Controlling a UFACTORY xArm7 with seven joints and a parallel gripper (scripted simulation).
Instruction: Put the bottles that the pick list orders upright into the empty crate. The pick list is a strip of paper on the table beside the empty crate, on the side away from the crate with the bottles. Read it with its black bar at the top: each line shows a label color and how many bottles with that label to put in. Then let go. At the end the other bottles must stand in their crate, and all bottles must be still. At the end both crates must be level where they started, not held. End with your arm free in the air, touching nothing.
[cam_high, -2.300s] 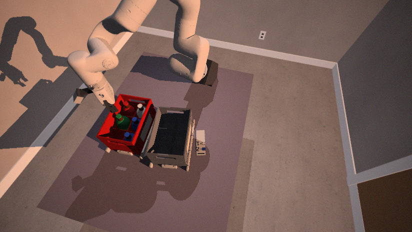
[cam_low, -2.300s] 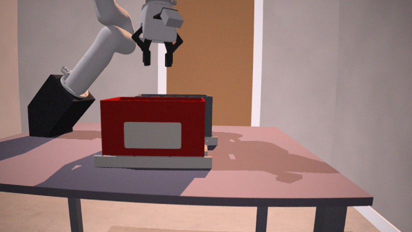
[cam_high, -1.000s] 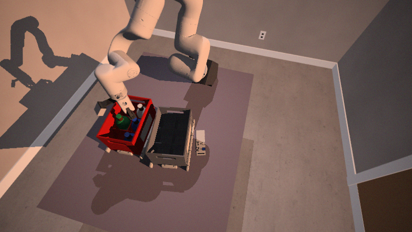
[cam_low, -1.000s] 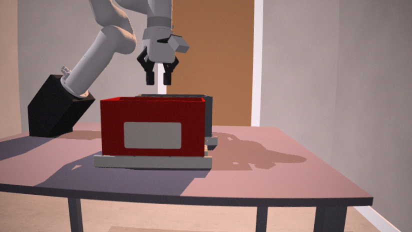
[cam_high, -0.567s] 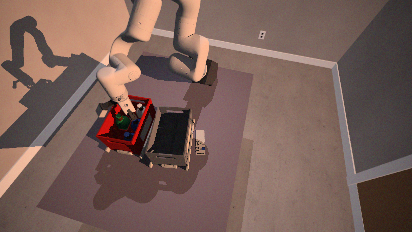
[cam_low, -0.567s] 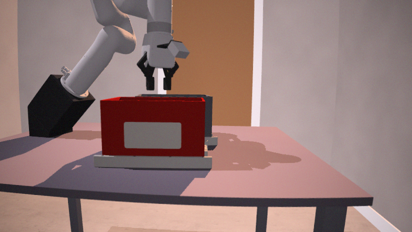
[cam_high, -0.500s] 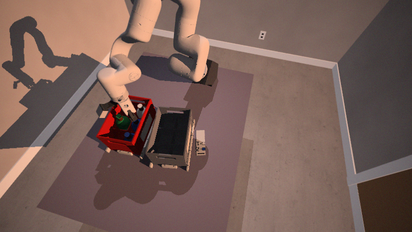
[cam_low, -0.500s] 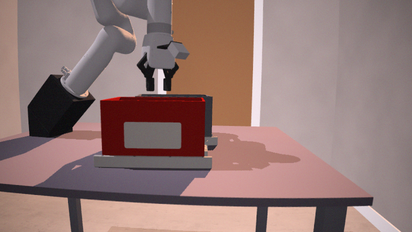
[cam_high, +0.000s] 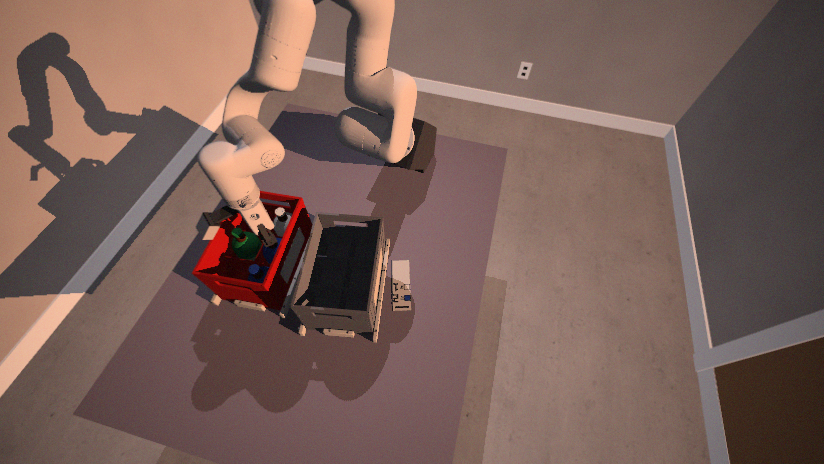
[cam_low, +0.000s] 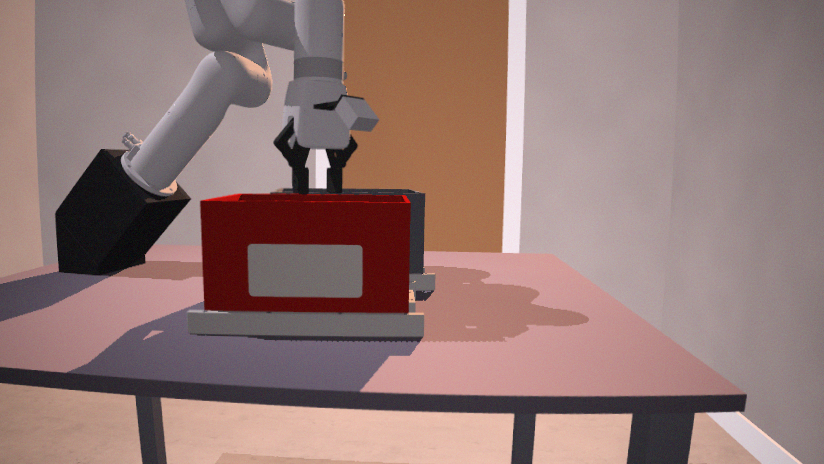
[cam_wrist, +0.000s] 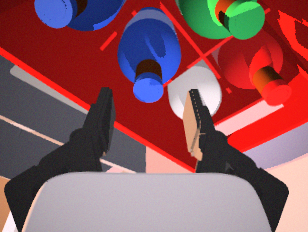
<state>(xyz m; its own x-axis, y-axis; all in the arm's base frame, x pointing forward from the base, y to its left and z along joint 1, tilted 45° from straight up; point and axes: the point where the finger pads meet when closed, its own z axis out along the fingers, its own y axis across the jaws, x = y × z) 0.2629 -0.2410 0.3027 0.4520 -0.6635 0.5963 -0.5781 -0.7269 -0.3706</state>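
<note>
The red crate lies 110 mm below my hand, 40 mm to the right of it and 10 mm behind it. Round my hand: red bottle: 110 mm below, 100 mm behind, 80 mm to the right; white bottle: 110 mm below, 90 mm behind, 10 mm to the left; green bottle: 110 mm below, 90 mm to the right, 10 mm behind.
</note>
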